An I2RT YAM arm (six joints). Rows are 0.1 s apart.
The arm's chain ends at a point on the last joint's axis. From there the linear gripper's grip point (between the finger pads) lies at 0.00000 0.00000 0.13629 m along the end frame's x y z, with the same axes.
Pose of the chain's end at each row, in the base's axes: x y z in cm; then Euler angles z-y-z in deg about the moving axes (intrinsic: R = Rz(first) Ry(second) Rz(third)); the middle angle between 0 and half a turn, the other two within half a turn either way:
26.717, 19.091, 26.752, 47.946, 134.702, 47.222
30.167, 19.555, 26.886, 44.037, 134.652, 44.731
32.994, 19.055, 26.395, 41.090, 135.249, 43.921
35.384, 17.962, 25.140, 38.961, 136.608, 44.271
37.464, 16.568, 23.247, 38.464, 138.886, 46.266
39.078, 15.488, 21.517, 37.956, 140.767, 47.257
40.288, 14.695, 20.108, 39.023, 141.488, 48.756
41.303, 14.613, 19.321, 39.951, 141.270, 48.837
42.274, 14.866, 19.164, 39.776, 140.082, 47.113
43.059, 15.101, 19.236, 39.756, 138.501, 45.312
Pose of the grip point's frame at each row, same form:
33.206, 26.284, 17.165, 47.946, 134.702, 47.222
37.137, 26.295, 17.308, 44.037, 134.652, 44.731
40.226, 25.361, 16.716, 41.090, 135.249, 43.921
42.664, 23.849, 15.236, 38.961, 136.608, 44.271
44.481, 22.142, 12.979, 38.464, 138.886, 46.266
45.875, 20.790, 10.960, 37.956, 140.767, 47.257
46.881, 20.038, 9.444, 39.023, 141.488, 48.756
47.840, 20.088, 8.689, 39.951, 141.270, 48.837
48.995, 20.461, 8.711, 39.776, 140.082, 47.113
50.002, 20.876, 9.028, 39.756, 138.501, 45.312

